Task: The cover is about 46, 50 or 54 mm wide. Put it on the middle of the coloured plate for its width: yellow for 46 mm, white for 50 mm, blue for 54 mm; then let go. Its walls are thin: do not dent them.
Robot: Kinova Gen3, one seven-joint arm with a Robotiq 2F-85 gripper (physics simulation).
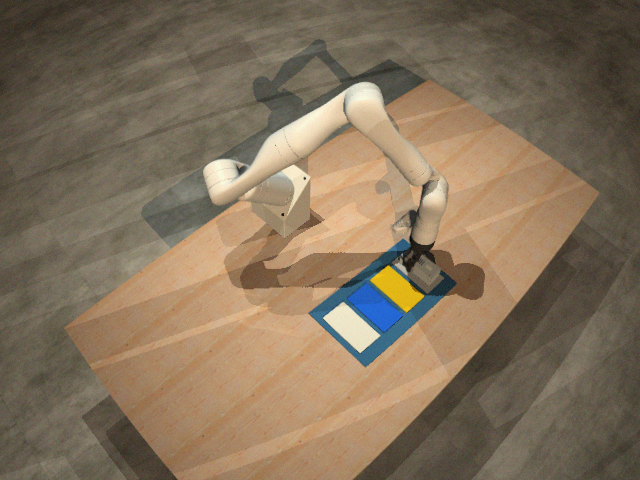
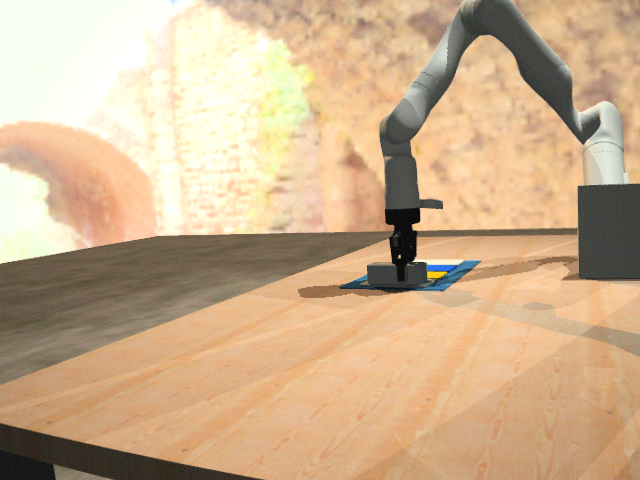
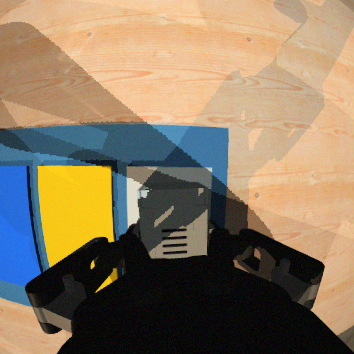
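Note:
The grey cover, a box with several dark slots on top, is low at the end of the row beside the yellow plate. My gripper is shut on it, a finger at each long side. The cover looks level; whether it touches the pale plate under it I cannot tell. The yellow plate is nearest, then the blue plate, then the white plate at the far end. The fingertips are partly hidden.
The plates lie in a row on a dark blue mat on the wooden table. The robot's base block stands away from the mat. Arm shadows cross the mat and table.

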